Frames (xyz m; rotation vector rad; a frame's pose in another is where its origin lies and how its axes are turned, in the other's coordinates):
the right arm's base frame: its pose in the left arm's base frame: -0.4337 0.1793 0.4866 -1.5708 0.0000 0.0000
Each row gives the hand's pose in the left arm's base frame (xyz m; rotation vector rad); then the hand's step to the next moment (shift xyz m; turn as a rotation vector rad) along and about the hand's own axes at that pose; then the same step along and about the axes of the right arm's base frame.
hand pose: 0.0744 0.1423 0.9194 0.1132 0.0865 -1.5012
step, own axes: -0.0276 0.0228 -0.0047 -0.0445 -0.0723 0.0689
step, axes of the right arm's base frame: 0.0209 0.0007 0.0294 -0.0760 -0.0724 0.0304
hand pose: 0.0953 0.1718 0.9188 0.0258 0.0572 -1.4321
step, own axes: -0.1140 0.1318 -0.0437 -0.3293 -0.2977 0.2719
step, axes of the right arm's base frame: 0.1138 0.0395 0.1333 -0.3334 -0.2945 0.2703
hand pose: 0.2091 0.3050 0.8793 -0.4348 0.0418 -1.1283
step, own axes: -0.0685 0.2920 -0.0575 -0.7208 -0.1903 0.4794
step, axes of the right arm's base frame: 0.2082 0.1695 0.1455 -0.3598 -0.3740 0.7185
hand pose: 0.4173 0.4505 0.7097 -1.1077 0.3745 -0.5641
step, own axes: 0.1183 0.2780 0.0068 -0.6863 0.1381 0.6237
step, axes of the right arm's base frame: 0.1648 0.2520 0.0259 -0.1747 -0.1325 0.9116
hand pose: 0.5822 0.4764 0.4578 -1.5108 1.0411 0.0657
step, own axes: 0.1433 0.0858 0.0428 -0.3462 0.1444 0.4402
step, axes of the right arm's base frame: 0.0533 0.1608 -0.0320 -0.0706 0.0233 0.5735
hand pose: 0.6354 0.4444 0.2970 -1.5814 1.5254 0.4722
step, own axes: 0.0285 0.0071 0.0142 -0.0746 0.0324 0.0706
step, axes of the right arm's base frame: 0.0025 0.0321 -0.0055 -0.0234 -0.0080 0.1048
